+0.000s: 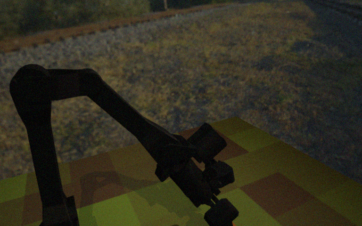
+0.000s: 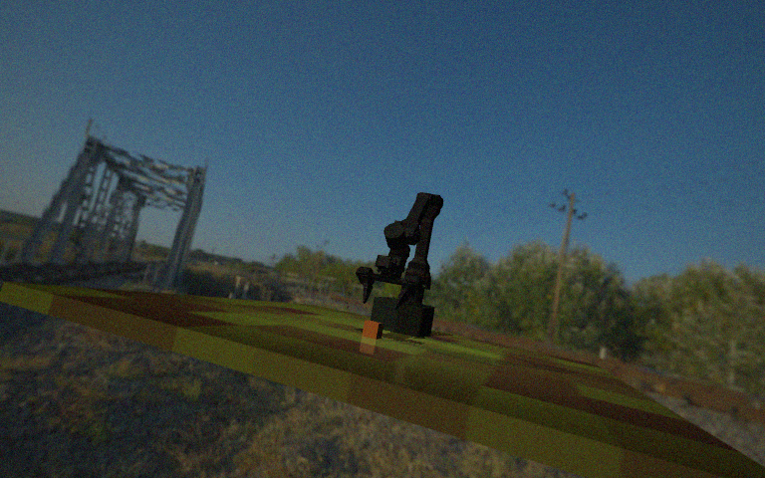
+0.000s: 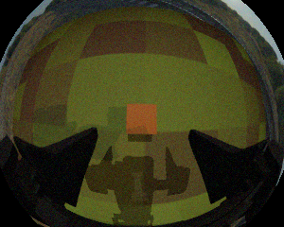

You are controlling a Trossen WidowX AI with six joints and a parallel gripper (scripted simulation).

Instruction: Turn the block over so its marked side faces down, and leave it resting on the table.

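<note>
Right now the orange block is 1 cm ahead of my gripper tip and 6 cm below it.
</note>
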